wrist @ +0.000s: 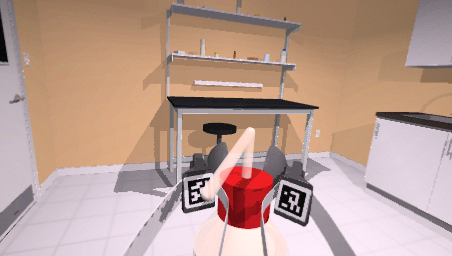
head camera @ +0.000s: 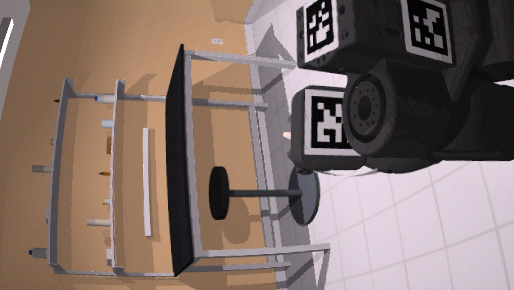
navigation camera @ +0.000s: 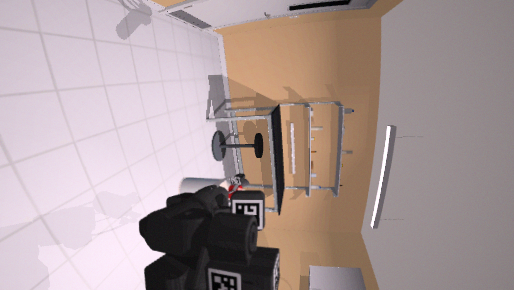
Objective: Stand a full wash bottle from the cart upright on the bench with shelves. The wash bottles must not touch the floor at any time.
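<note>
A wash bottle with a red cap, a pale body and a bent cream nozzle stands upright in my gripper. The fingers are shut on the cap, one on each side. In the head camera view a bit of the nozzle shows beside the wrist, which hides the rest. The bottle's lower part is cut off in the wrist view, and its fill level cannot be told. The bench with shelves stands ahead against the wall, apart from the bottle. The cart does not show in the current views.
A round black stool stands under the bench. Small bottles and jars stand on the bench's two shelves. A door is at the left and a white cabinet at the right in the wrist view.
</note>
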